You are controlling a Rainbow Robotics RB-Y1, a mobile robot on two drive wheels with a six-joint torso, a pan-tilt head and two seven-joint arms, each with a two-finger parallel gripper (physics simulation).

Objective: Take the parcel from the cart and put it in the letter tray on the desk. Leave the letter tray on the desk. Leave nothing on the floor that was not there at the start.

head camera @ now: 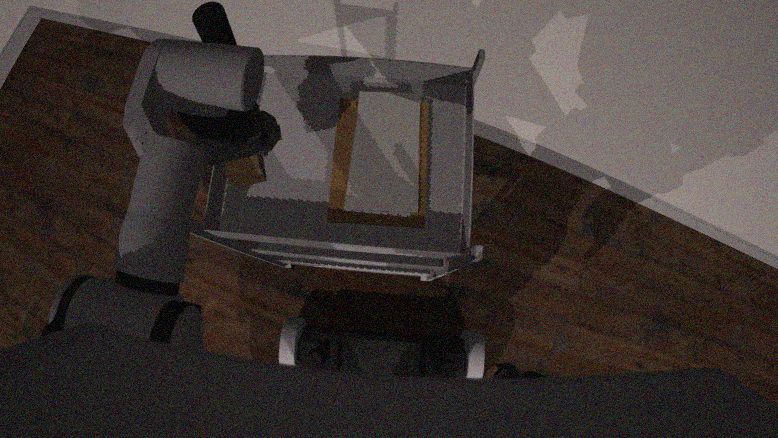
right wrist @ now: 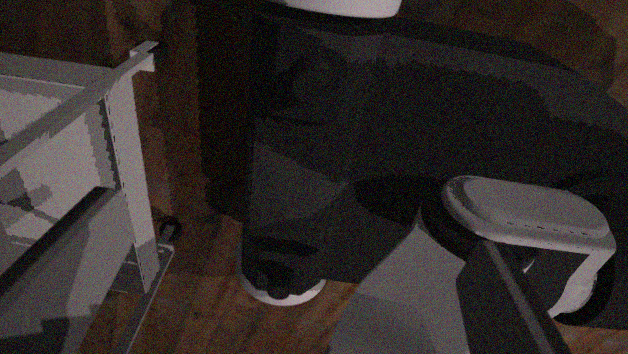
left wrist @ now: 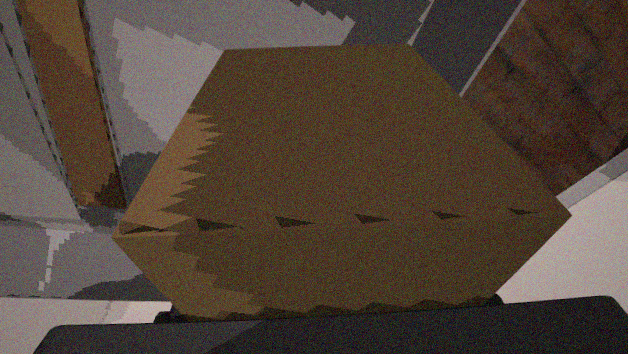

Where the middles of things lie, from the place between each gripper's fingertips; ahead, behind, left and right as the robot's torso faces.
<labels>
Right now my right hand is 420 mm short of the brown-rimmed frame (head camera: 348,107), 270 mm to the right of it and 150 mm below it. Round my right hand: brown cardboard parcel (head camera: 250,170) 470 mm to the left, 380 mm ahead, 280 mm above.
Now: left hand 3 cm below the brown cardboard parcel. The rest, counted from my left hand: brown-rimmed frame: 20 cm to the right, 10 cm below, 4 cm ahead.
</labels>
